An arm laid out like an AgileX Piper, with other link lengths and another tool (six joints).
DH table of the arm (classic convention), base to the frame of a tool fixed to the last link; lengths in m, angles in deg. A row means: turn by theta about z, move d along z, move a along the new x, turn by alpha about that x. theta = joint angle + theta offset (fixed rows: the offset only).
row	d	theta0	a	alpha
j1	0.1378	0	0	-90
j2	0	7.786	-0.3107	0
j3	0	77.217	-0.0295	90
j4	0.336	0	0	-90
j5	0	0	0	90
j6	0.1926	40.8	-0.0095	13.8
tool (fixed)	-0.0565	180	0	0
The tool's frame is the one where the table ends.
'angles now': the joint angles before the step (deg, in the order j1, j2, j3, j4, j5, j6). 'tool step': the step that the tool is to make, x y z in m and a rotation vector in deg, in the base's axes. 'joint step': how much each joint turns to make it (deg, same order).
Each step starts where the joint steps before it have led.
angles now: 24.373, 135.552, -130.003, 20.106, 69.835, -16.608
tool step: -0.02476, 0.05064, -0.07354, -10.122, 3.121, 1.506
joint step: 6.820, 5.869, 0.042, -9.354, 0.000, 6.339
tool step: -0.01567, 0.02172, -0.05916, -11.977, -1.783, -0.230
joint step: 4.885, 4.918, 0.004, -12.539, -0.280, 7.169
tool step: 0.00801, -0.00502, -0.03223, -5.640, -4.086, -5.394
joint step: 1.009, 3.122, -0.058, -8.554, -2.140, 8.670
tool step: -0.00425, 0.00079, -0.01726, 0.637, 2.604, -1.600
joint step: -0.065, 1.470, -0.048, 2.044, 0.421, 0.954
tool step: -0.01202, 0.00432, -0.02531, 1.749, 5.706, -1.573
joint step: 0.000, 2.162, -0.115, 5.098, 1.460, -0.049
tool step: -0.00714, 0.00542, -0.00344, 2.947, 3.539, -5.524
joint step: 0.000, 0.275, 0.003, 4.555, 0.835, 4.102
